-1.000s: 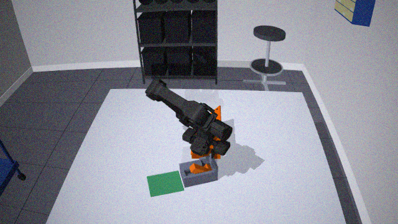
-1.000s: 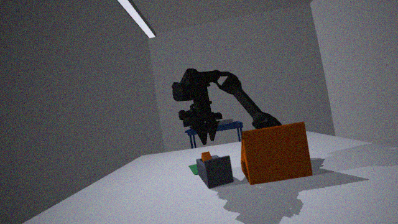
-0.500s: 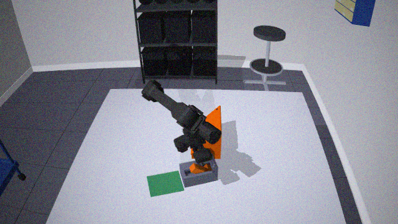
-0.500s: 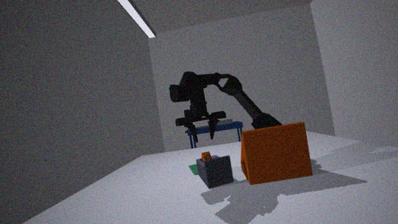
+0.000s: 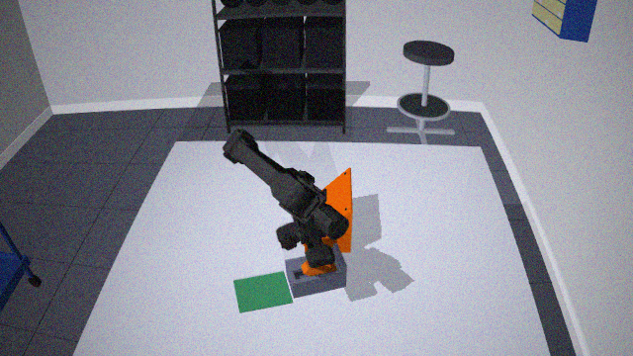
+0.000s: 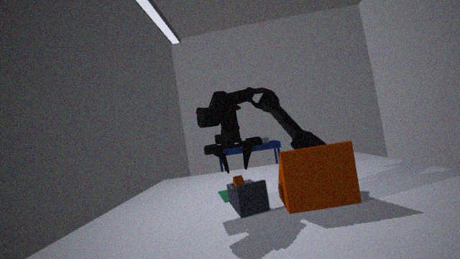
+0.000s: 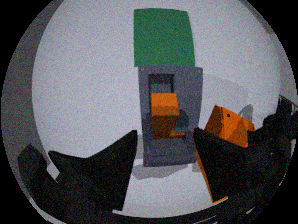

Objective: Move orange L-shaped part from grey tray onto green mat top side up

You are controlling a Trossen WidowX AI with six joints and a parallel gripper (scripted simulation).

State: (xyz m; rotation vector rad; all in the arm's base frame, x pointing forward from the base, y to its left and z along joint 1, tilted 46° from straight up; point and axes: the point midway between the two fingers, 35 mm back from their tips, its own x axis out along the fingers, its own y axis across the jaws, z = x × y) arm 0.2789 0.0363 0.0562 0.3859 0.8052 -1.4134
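Now: the orange L-shaped part 7 cm below my gripper tip, 3 cm to the left of it and 2 cm behind it. Also, from my gripper tip: green mat (15 cm to the right, 13 cm below, 2 cm ahead).
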